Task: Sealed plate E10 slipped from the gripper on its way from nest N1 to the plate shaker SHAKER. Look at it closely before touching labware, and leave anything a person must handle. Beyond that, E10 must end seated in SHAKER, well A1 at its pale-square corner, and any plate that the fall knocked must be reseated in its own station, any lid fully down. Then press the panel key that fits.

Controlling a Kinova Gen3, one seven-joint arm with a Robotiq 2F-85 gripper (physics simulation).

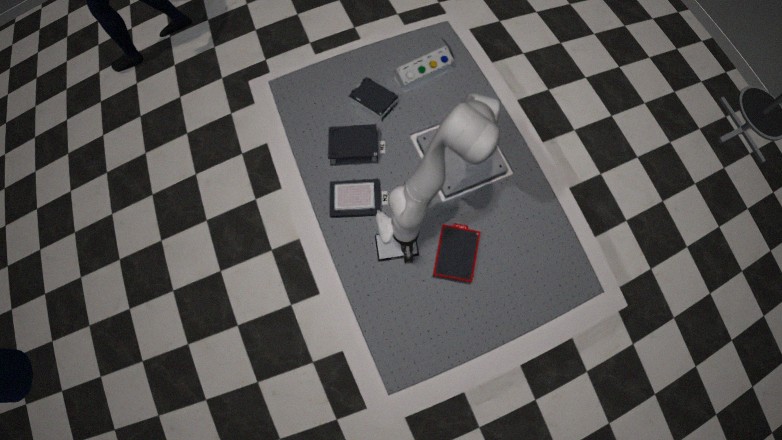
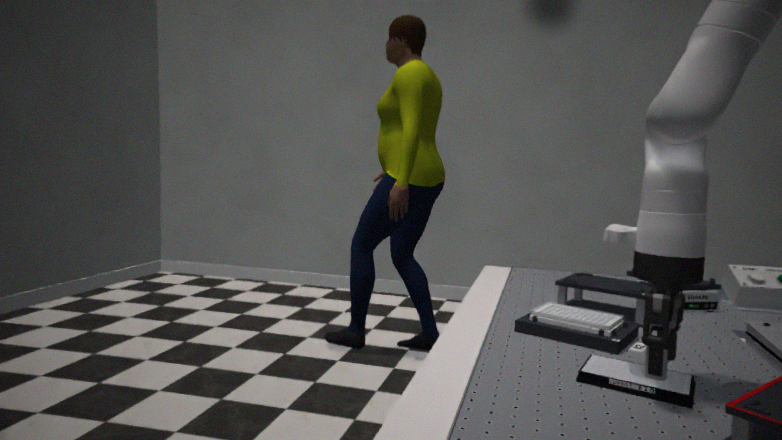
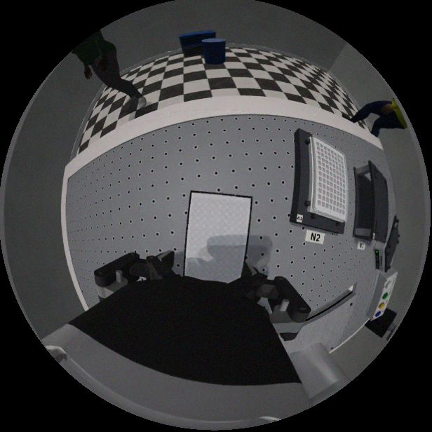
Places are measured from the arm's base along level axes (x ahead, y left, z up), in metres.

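Pixels of known places: gripper, between the fingertips: [image 2: 660,368].
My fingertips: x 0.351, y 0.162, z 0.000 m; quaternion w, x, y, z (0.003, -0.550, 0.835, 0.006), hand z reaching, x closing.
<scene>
For each thing: its middle in the pictures, then the offset to it from my fingertips. "spot": a spot on its surface instead.
- pale plate with pinkish wells, middle of its body: [image 2: 576,315] [image 1: 354,195] 0.064 m ahead, 0.219 m right, 0.004 m up
- nest N2, middle of its body: [image 2: 576,325] [image 1: 354,197] 0.064 m ahead, 0.219 m right, 0.014 m down
- Nest N1, middle of its body: [image 2: 607,296] [image 1: 353,144] 0.019 m back, 0.387 m right, 0.002 m up
- SHAKER, a spot on its surface: [image 2: 701,300] spot: 0.204 m back, 0.455 m right, 0.005 m down
- key panel, middle of its body: [image 1: 423,66] 0.396 m back, 0.549 m right, 0.013 m up
A plate with a pale top and dark sides [image 1: 388,249] [image 2: 607,367] [image 3: 217,225] lies flat on the table; its side label is too blurred to read surely. My gripper [image 1: 408,259] [image 2: 656,375] [image 3: 207,264] is open and empty, low over the plate's near end. A pale plate with pinkish wells [image 1: 354,195] [image 2: 578,317] [image 3: 329,180] rests in nest N2 [image 1: 354,213] [image 2: 568,334] [image 3: 301,175]; I cannot tell if it is fully down. Nest N1 [image 1: 353,141] [image 3: 378,205] is a raised dark stand. SHAKER [image 1: 374,97] [image 2: 701,300] has a green display. The key panel [image 1: 415,73] [image 3: 384,297] has white, green, yellow and blue keys.
A red-edged dark stand [image 1: 457,253] [image 2: 765,407] stands beside the loose plate. The arm's base plate [image 1: 474,183] lies beyond it. A person in yellow [image 2: 412,125] walks on the floor past the table; another in green [image 3: 95,52] is across the floor.
</scene>
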